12 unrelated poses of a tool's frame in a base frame.
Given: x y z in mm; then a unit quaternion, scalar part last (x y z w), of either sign.
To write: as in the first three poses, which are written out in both.
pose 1, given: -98.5 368.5 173.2 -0.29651 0.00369 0.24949 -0.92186
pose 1, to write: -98.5 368.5 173.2 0.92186 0.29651 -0.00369 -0.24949
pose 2, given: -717.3 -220.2 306.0 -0.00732 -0.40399 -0.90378 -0.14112
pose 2, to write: -717.3 -220.2 306.0 0.14112 0.00732 0.40399 0.90378
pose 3, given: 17.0 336.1 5.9 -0.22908 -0.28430 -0.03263 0.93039
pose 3, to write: 17.0 336.1 5.9 0.93039 -0.22908 -0.28430 -0.03263
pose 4, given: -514.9 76.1 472.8 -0.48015 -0.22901 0.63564 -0.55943
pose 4, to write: -514.9 76.1 472.8 0.55943 0.48015 0.22901 -0.63564
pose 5, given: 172.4 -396.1 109.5 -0.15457 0.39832 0.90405 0.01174
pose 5, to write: 172.4 -396.1 109.5 0.01174 -0.15457 0.39832 0.90405
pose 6, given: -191.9 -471.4 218.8 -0.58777 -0.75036 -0.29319 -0.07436
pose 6, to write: -191.9 -471.4 218.8 0.07436 0.58777 0.75036 0.29319
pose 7, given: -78.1 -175.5 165.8 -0.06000 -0.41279 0.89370 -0.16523
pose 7, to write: -78.1 -175.5 165.8 0.16523 0.06000 0.41279 -0.89370
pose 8, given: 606.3 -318.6 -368.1 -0.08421 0.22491 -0.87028 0.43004
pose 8, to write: 606.3 -318.6 -368.1 0.43004 -0.08421 0.22491 -0.87028
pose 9, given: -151.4 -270.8 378.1 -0.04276 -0.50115 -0.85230 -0.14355
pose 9, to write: -151.4 -270.8 378.1 0.14355 0.04276 0.50115 0.85230
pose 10, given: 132.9 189.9 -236.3 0.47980 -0.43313 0.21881 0.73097
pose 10, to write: 132.9 189.9 -236.3 0.73097 0.47980 -0.43313 0.21881
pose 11, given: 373.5 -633.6 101.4 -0.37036 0.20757 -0.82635 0.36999
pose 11, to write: 373.5 -633.6 101.4 0.36999 -0.37036 0.20757 -0.82635
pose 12, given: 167.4 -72.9 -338.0 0.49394 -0.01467 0.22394 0.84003
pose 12, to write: 167.4 -72.9 -338.0 0.84003 0.49394 -0.01467 0.22394
